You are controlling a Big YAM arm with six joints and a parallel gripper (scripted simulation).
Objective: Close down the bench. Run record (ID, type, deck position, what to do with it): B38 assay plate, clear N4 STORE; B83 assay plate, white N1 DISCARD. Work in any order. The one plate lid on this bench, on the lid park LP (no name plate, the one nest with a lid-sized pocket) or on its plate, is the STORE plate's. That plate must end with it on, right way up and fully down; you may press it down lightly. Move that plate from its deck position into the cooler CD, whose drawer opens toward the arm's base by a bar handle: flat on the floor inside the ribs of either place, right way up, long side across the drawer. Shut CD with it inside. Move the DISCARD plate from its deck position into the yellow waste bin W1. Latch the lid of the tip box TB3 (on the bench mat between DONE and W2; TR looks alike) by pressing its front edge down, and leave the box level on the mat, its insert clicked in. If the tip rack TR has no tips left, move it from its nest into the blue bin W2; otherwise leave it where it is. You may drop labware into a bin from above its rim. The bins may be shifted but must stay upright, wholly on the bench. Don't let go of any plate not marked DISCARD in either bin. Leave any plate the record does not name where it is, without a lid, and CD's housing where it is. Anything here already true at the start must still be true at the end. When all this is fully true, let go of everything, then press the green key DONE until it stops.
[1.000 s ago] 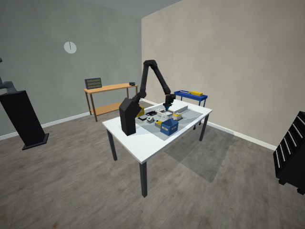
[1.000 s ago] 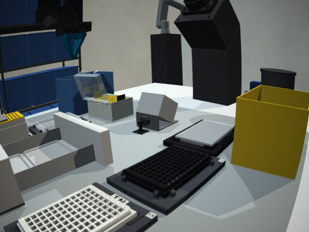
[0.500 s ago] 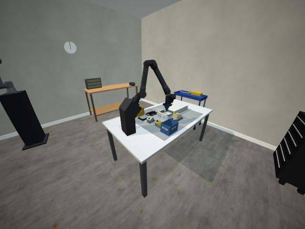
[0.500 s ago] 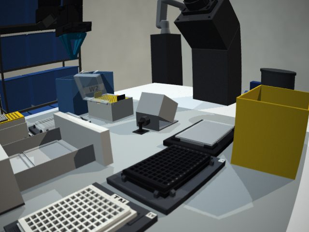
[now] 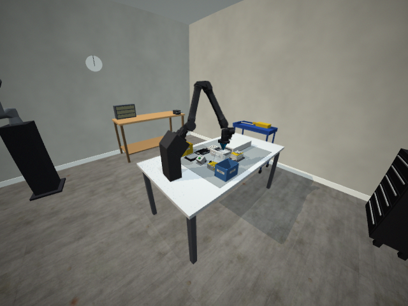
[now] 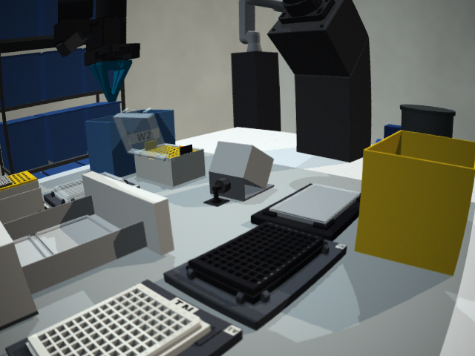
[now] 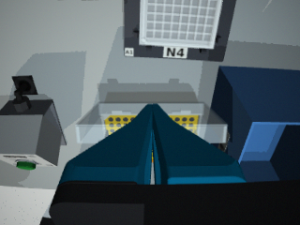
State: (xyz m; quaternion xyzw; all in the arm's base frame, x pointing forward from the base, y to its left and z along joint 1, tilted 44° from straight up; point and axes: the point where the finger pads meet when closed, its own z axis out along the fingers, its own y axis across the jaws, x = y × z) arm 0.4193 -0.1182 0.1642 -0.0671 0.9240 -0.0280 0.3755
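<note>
Right now the tip box lid is 60 mm behind my hand, 10 mm to the right of it and 80 mm below it. The rest, counted from my hand: blue bin W2: 110 mm behind, 170 mm to the right, 140 mm below; tip box TB3: 110 mm behind, 20 mm to the right, 110 mm below; clear plate: 60 mm ahead, 20 mm to the right, 160 mm below.
</note>
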